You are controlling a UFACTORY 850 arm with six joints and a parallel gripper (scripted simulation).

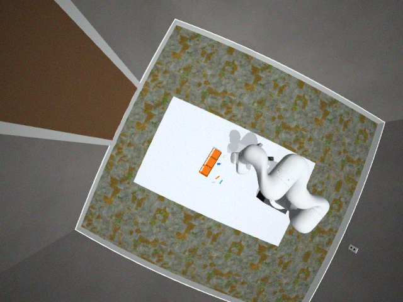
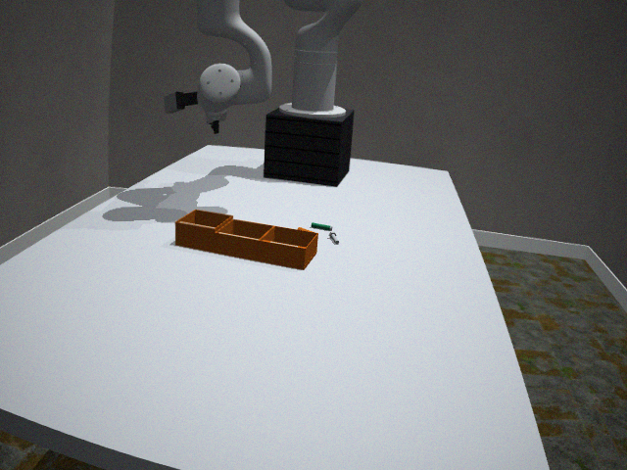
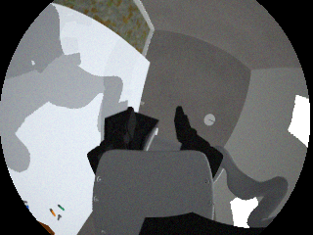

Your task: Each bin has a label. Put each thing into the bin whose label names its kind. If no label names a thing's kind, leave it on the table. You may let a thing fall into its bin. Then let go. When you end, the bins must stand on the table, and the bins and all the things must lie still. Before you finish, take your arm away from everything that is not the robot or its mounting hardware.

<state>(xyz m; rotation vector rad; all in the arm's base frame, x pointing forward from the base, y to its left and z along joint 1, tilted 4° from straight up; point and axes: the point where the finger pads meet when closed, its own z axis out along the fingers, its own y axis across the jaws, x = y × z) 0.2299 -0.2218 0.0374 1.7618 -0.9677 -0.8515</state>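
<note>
My gripper is now 38 cm short of the three joined orange bins, 22 cm to the right of it and 19 cm above it. From my hand the other things lie so: pale dotted tile: 29 cm ahead, 21 cm below, 13 cm to the left; green cylinder: 34 cm to the left, 22 cm ahead, 21 cm below; blue USB stick: 30 cm ahead, 21 cm below, 20 cm to the left.
</note>
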